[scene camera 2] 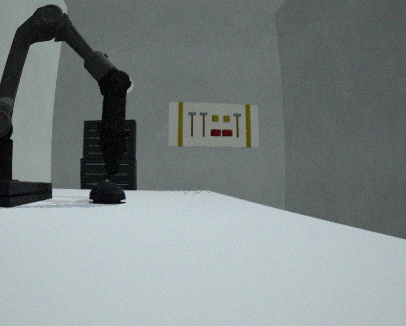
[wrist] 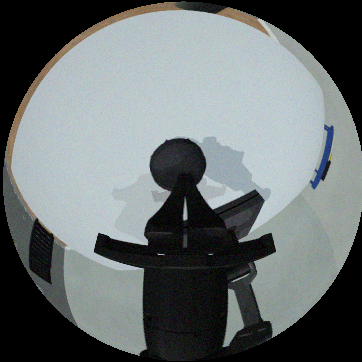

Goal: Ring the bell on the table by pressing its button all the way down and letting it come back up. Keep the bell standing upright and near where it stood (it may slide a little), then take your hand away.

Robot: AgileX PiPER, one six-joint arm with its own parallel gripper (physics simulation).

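Note:
The bell (scene camera 2: 107, 193) (wrist: 175, 161) is a dark, low dome that stands upright on the white table (scene camera 2: 210, 260) (wrist: 150, 75). A small pale bit of its button (scene camera 2: 106, 181) shows at the top of the dome in the scene view; in the wrist view the fingertips cover the button. My gripper (scene camera 2: 112, 175) (wrist: 184, 180) points down with its fingers together, shut and empty. Its tips are right at the top of the bell, over the button. Whether they touch it or how far it is pressed cannot be told.
The arm's dark base (scene camera 2: 27, 193) stands on the table to the left of the bell. A dark drawer cabinet (scene camera 2: 92, 150) stands behind the table. A tool board (scene camera 2: 213, 141) hangs on the back wall. A blue frame (wrist: 327, 150) shows beyond the table's right edge.

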